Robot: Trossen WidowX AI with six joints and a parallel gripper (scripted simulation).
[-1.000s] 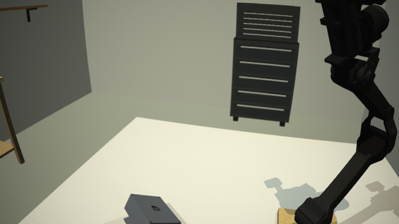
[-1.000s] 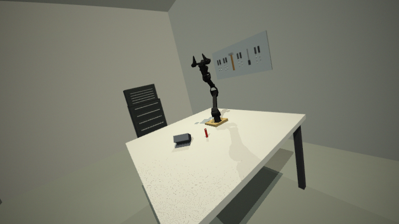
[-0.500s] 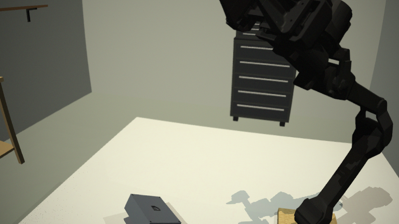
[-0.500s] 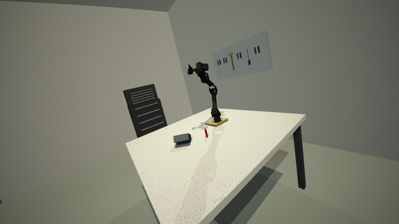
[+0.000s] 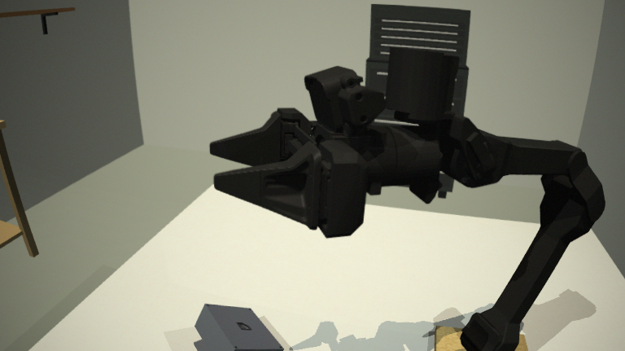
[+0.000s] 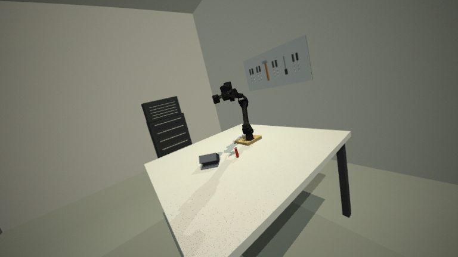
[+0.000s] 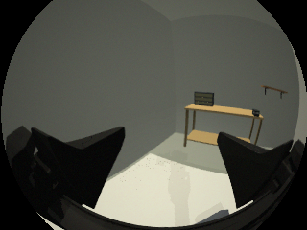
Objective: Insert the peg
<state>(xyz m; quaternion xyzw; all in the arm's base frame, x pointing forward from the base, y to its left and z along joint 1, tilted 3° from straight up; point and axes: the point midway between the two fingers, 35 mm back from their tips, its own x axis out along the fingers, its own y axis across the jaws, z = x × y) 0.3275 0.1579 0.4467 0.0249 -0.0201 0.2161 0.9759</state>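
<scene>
Right now my gripper tip is 42 cm above the red peg, 8 cm past it and 5 cm to the left of it. Round my gripper tip: grey sloped panel (44 cm below, 19 cm to the right, 8 cm ahead).
</scene>
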